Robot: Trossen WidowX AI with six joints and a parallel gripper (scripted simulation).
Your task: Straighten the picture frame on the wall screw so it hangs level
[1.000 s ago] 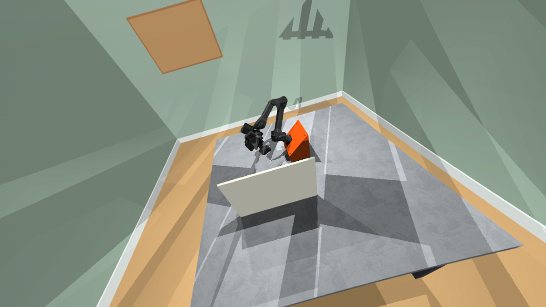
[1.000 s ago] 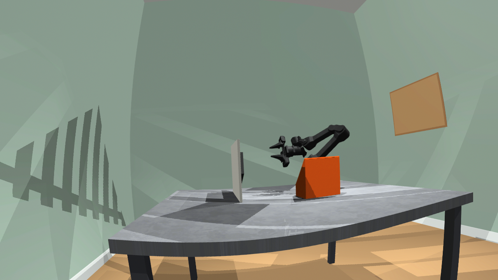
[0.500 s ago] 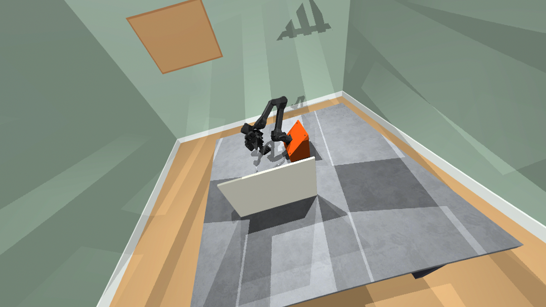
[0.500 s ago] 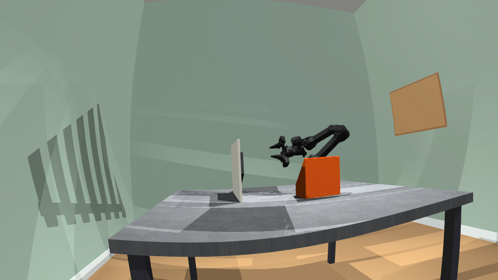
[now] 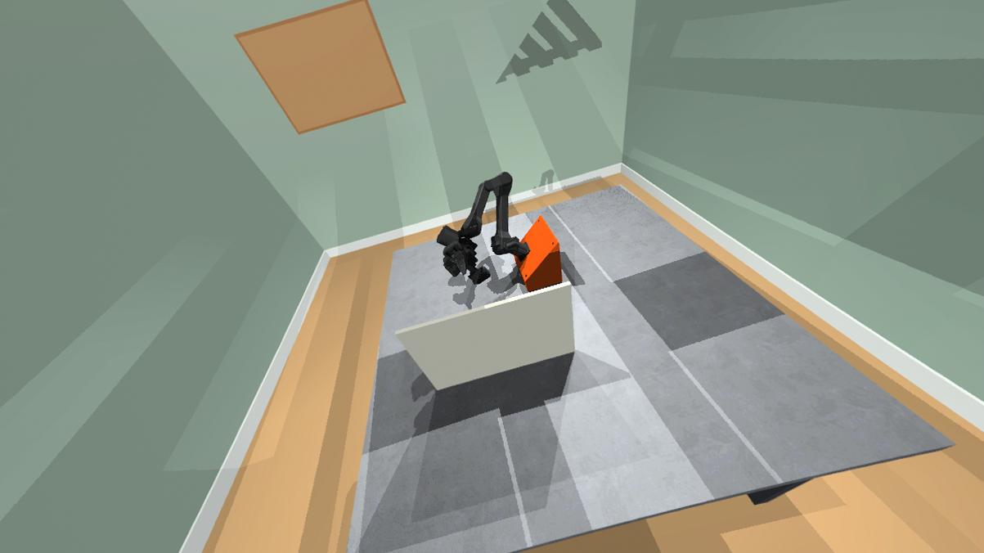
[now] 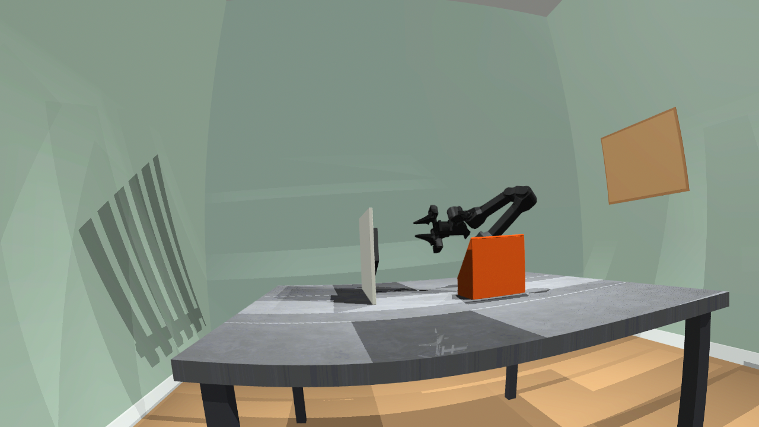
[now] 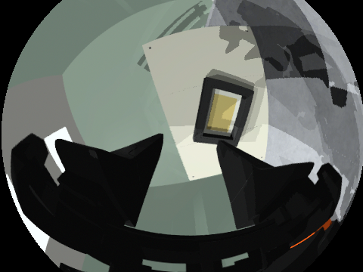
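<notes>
The picture frame is 18 cm ahead of my gripper tip, 8 cm below it and 4 cm to the left of it. Also, from my gripper tip: wall panel 19 cm ahead, 9 cm below, 3 cm to the left.
</notes>
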